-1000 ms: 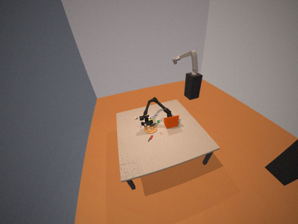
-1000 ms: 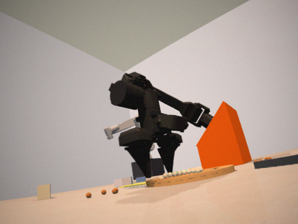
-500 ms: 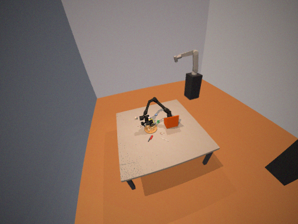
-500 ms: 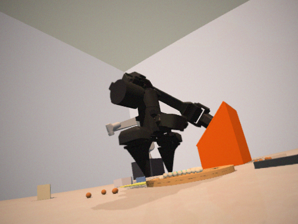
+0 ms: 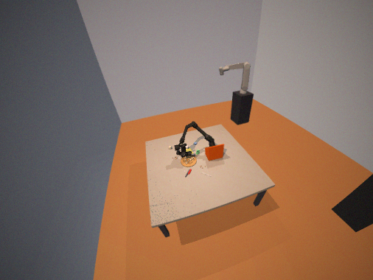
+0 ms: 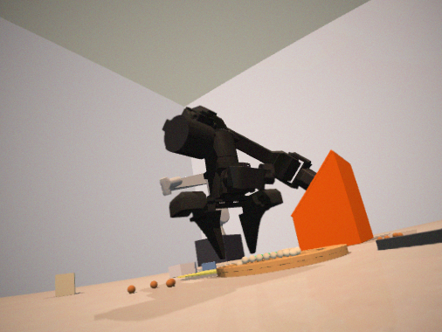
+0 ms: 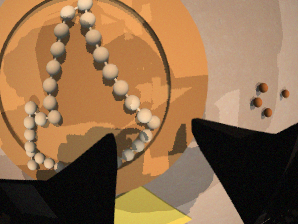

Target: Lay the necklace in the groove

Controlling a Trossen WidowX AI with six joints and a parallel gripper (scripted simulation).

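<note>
My gripper tip is 3 cm past the round wooden bead board, 5 cm to the right of it and 1 cm above it. Round my gripper tip: tan cube 13 cm ahead, 27 cm to the right, 1 cm below; then yellow flat piece 9 cm behind, 11 cm to the right, 2 cm below; then red-handled tool 3 cm ahead, 23 cm to the left, 2 cm below.
</note>
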